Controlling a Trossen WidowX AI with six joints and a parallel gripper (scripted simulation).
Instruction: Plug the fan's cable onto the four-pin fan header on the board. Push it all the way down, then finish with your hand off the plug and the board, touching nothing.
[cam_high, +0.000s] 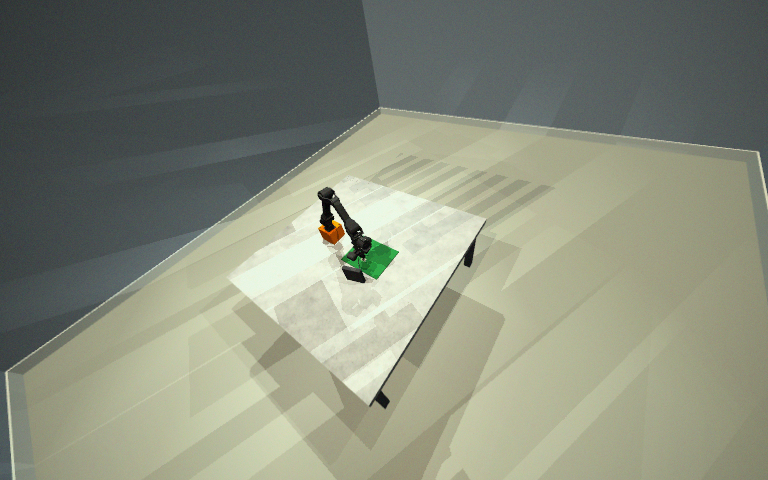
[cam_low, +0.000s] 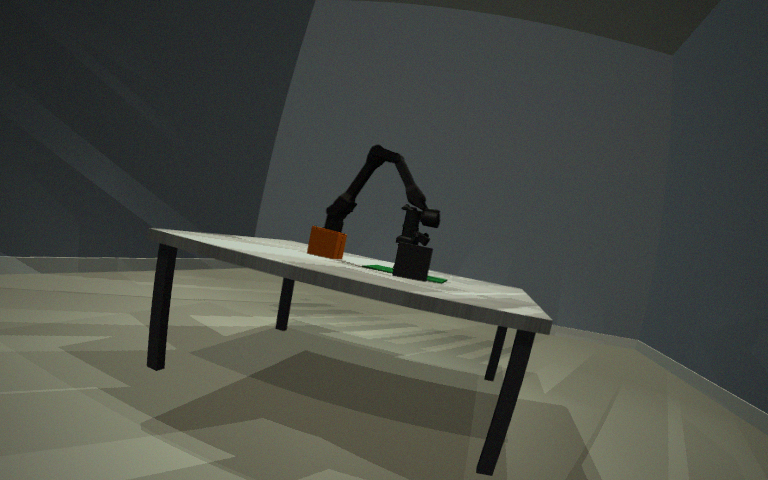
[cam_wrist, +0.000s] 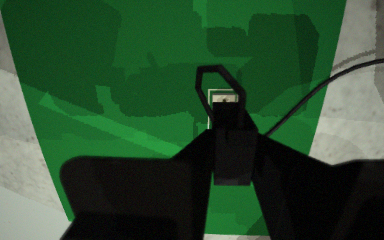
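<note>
The white four-pin fan header lies 40 mm below my gripper tip. The rest, counted from my gripper tip: black fan (120 mm to the right, 70 mm ahead, 20 mm above); board (50 mm to the left, 50 mm below, 10 mm ahead); black plug (10 mm above).
</note>
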